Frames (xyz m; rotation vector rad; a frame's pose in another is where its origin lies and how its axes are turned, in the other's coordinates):
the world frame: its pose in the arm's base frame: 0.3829 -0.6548 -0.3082 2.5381 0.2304 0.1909
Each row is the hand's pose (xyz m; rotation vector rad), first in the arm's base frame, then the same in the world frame.
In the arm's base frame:
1: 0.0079 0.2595 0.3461 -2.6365 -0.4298 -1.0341
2: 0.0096 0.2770 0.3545 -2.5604 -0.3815 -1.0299
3: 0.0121 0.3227 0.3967 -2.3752 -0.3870 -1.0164
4: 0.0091 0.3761 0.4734 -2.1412 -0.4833 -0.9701
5: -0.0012 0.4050 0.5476 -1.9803 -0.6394 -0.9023
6: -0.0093 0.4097 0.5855 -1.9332 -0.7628 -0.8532
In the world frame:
1: -0.1214 -0.4268 -1.0990 0.7842 0.6905 0.1058
2: -0.1154 -0.4362 -1.1150 0.8596 0.7074 0.1427
3: -0.0999 -0.4496 -1.1738 1.0302 0.7688 0.1437
4: -0.0853 -0.4506 -1.2661 1.2459 0.8464 0.0617
5: -0.0830 -0.4339 -1.3446 1.3881 0.8907 -0.0904
6: -0.0867 -0.4174 -1.3798 1.4186 0.8944 -0.2130

